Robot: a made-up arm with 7 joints. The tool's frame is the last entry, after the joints.
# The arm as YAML. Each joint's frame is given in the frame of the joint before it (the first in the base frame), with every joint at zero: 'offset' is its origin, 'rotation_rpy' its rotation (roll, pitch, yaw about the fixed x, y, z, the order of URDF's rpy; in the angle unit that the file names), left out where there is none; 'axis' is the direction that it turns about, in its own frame. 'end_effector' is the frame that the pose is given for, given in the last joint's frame.
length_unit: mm
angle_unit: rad
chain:
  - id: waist
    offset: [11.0, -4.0, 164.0]
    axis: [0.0, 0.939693, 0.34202]
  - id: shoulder
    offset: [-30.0, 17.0, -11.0]
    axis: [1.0, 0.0, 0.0]
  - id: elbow
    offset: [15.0, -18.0, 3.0]
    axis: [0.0, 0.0, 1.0]
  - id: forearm
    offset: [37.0, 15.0, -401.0]
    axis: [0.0, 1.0, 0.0]
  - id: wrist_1
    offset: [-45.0, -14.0, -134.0]
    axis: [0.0, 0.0, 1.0]
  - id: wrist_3
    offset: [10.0, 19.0, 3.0]
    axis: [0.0, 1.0, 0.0]
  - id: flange
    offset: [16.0, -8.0, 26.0]
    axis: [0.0, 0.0, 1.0]
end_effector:
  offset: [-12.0, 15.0, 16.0]
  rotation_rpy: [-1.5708, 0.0, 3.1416]
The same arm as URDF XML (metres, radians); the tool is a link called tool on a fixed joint. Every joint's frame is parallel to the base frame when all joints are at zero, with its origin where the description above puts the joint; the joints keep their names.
<robot name="arm">
<joint name="waist" type="continuous"><parent link="base_link"/><child link="link1"/><origin xyz="0.011 -0.004 0.164" rpy="0 0 0"/><axis xyz="0 0.9397 0.342"/></joint>
<joint name="shoulder" type="continuous"><parent link="link1"/><child link="link2"/><origin xyz="-0.03 0.017 -0.011" rpy="0 0 0"/><axis xyz="1 0 0"/></joint>
<joint name="elbow" type="continuous"><parent link="link2"/><child link="link3"/><origin xyz="0.015 -0.018 0.003" rpy="0 0 0"/><axis xyz="0 0 1"/></joint>
<joint name="forearm" type="continuous"><parent link="link3"/><child link="link4"/><origin xyz="0.037 0.015 -0.401" rpy="0 0 0"/><axis xyz="0 1 0"/></joint>
<joint name="wrist_1" type="continuous"><parent link="link4"/><child link="link5"/><origin xyz="-0.045 -0.014 -0.134" rpy="0 0 0"/><axis xyz="0 0 1"/></joint>
<joint name="wrist_3" type="continuous"><parent link="link5"/><child link="link6"/><origin xyz="0.01 0.019 0.003" rpy="0 0 0"/><axis xyz="0 1 0"/></joint>
<joint name="flange" type="continuous"><parent link="link6"/><child link="link7"/><origin xyz="0.016 -0.008 0.026" rpy="0 0 0"/><axis xyz="0 0 1"/></joint>
<joint name="tool_joint" type="fixed"><parent link="link7"/><child link="tool"/><origin xyz="-0.012 0.015 0.016" rpy="-1.5708 0 -3.1416"/></joint>
<link name="base_link"/>
<link name="link1"/>
<link name="link2"/>
<link name="link3"/>
<link name="link4"/>
<link name="link5"/>
<link name="link6"/>
<link name="link7"/>
<link name="tool"/>
</robot>

